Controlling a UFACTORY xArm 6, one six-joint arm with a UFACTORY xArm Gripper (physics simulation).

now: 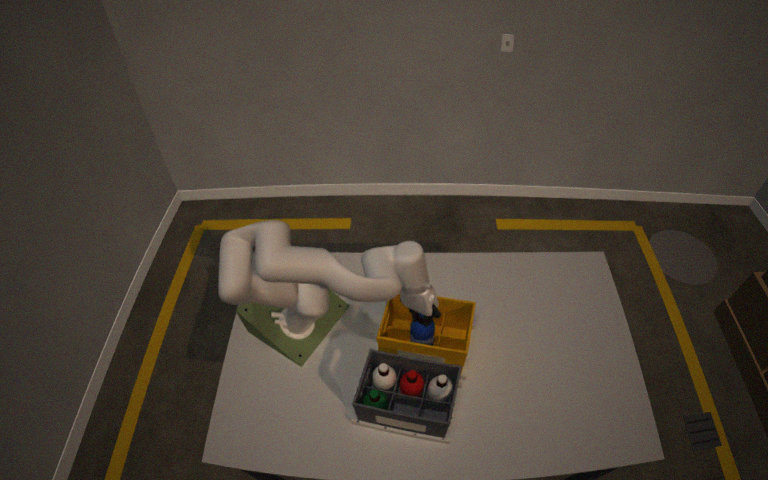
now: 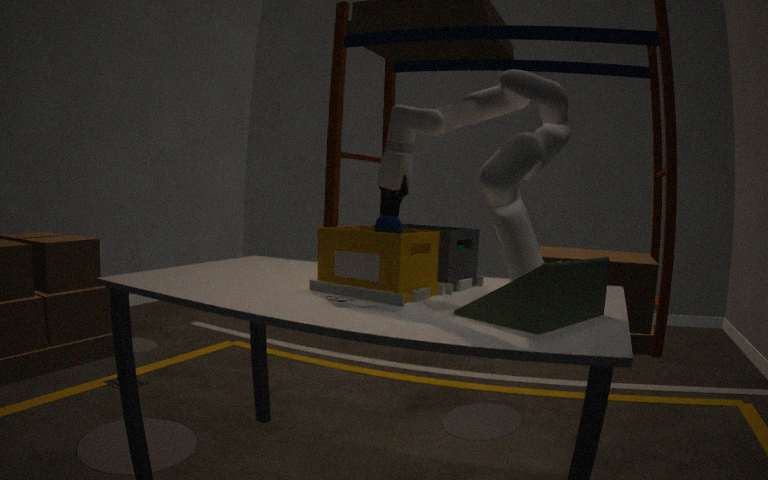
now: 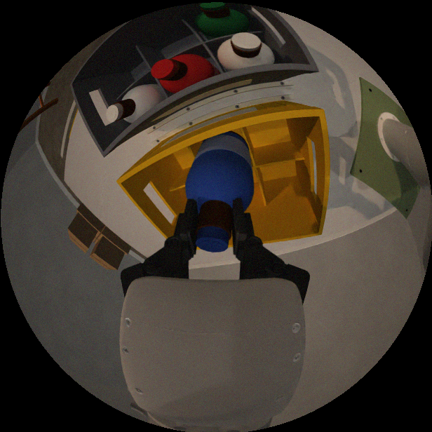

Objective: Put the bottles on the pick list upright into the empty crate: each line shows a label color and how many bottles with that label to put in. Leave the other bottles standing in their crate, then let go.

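Frame: origin at the arm's base, x ahead, y left, z up, level; metres.
Seen in the pictures: gripper, fingertip midpoint: (image 1: pixel 423 320) (image 2: pixel 388 214); arm's base at its link origin: (image 1: pixel 296 321).
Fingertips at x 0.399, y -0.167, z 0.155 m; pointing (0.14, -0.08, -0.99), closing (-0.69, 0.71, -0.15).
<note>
Offsets run from my fingertips to a thing's middle. Level surfaces: height alone.
My gripper (image 1: pixel 423 317) (image 2: pixel 389 211) (image 3: pixel 214 210) is shut on the neck of a blue bottle @[dx +0.000, dy -0.002, dz -0.043 m] (image 1: pixel 422 331) (image 2: pixel 389 224) (image 3: pixel 220 177). The bottle is about upright, its lower part inside the yellow crate (image 1: pixel 453 356) (image 2: pixel 416 277) (image 3: pixel 324 175), near the middle of the side facing the grey crate. Its base is hidden. No other bottle shows in the yellow crate. The grey crate @[dx -0.080, dy -0.181, dz -0.128 m] (image 1: pixel 437 427) (image 2: pixel 447 266) (image 3: pixel 295 69) holds a green bottle @[dx -0.178, dy -0.181, dz -0.130 m] (image 1: pixel 375 400) (image 3: pixel 222 22), a red bottle @[dx -0.060, dy -0.141, dz -0.130 m] (image 1: pixel 411 384) (image 3: pixel 192 72) and two white bottles @[dx -0.138, dy -0.102, dz -0.130 m] (image 1: pixel 384 378) @[dx +0.021, dy -0.174, dz -0.130 m] (image 1: pixel 440 388) (image 3: pixel 245 57) (image 3: pixel 142 102), all standing.
The two crates stand close together on the white table @[dz -0.216 m] (image 1: pixel 538 339) (image 2: pixel 226 277). The green base plate (image 1: pixel 317 345) (image 2: pixel 549 300) (image 3: pixel 367 145) under the arm lies beside them. A tall rack (image 2: pixel 334 135) and cardboard boxes (image 2: pixel 70 271) stand beyond the table.
</note>
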